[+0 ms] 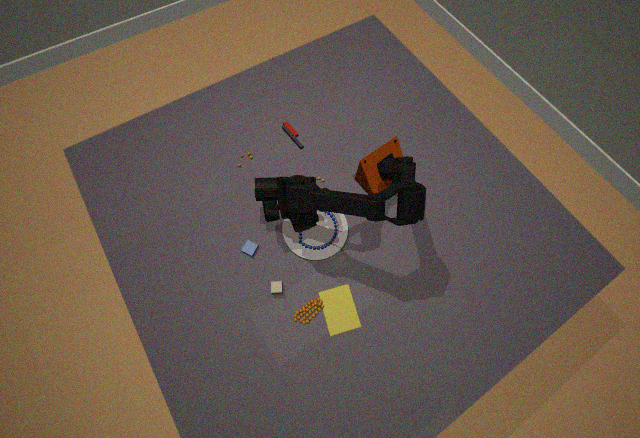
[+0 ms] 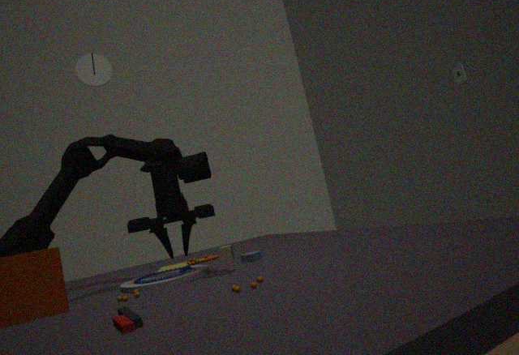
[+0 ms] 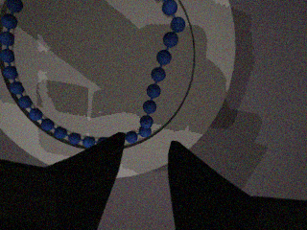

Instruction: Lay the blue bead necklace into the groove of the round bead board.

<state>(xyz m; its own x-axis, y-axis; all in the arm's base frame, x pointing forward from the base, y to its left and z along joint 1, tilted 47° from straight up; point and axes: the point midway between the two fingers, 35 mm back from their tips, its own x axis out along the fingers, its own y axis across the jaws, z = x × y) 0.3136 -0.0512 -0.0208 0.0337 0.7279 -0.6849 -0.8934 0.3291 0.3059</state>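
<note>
My gripper tip is now 5 cm to the right of the round white bead board, 4 cm above it and 2 cm past it. Also, from my gripper tip: cream cube: 17 cm ahead, 13 cm to the left, 3 cm below; then yellow sheet: 28 cm to the left, 7 cm ahead, 5 cm below; then light blue cube: 17 cm ahead, 4 cm below, 2 cm to the right.
</note>
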